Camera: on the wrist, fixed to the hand. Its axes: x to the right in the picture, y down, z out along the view.
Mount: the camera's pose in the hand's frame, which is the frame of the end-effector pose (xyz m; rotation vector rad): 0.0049 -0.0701 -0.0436 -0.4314 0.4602 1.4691
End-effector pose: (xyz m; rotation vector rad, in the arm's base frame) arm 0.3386 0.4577 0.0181 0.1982 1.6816 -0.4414
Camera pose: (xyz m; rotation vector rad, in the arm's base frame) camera 0.2716 0.4106 0.0300 1.1491 1.5571 1.1131
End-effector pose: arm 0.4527 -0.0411 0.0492 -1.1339 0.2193 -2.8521
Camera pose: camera 0.4187 0.0323 0.0321 -0.0590 1.1333 -1.6279
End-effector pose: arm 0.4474 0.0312 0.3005 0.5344 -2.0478 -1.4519
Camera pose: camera 0.4719 -0.0263 0.2464 -0.6722 -1.0952 -0.6512
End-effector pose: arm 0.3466 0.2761 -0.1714 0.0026 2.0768 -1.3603
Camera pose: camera 0.2968 0.2779 -0.1054 1.4306 1.8136 0.0127
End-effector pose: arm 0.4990 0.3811 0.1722 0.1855 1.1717 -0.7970
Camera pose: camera 0.4220 0.3512 0.1686 0.7711 1.2271 0.8202
